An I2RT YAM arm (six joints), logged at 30 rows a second.
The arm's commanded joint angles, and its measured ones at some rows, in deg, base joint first. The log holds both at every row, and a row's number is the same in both.
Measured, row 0: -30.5, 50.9, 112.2, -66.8, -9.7, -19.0
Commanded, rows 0 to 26: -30.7, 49.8, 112.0, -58.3, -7.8, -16.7; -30.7, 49.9, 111.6, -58.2, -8.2, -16.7; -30.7, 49.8, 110.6, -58.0, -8.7, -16.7; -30.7, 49.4, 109.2, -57.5, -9.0, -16.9; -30.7, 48.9, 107.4, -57.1, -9.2, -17.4; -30.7, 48.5, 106.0, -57.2, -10.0, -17.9; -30.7, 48.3, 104.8, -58.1, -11.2, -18.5; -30.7, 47.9, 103.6, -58.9, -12.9, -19.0; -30.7, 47.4, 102.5, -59.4, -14.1, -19.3; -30.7, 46.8, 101.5, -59.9, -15.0, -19.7; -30.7, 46.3, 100.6, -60.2, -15.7, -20.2; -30.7, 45.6, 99.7, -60.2, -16.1, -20.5; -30.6, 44.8, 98.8, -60.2, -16.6, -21.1; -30.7, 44.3, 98.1, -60.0, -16.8, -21.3; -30.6, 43.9, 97.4, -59.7, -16.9, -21.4; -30.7, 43.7, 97.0, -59.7, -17.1, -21.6; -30.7, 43.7, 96.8, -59.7, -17.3, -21.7; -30.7, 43.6, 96.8, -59.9, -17.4, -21.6; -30.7, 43.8, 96.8, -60.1, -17.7, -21.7; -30.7, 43.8, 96.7, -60.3, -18.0, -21.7; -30.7, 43.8, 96.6, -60.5, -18.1, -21.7; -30.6, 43.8, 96.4, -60.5, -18.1, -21.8; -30.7, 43.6, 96.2, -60.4, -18.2, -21.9; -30.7, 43.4, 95.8, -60.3, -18.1, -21.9; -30.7, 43.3, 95.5, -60.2, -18.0, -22.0; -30.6, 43.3, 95.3, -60.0, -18.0, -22.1; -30.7, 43.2, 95.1, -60.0, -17.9, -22.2
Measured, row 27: -30.5, 43.6, 95.9, -61.1, -16.9, -20.9
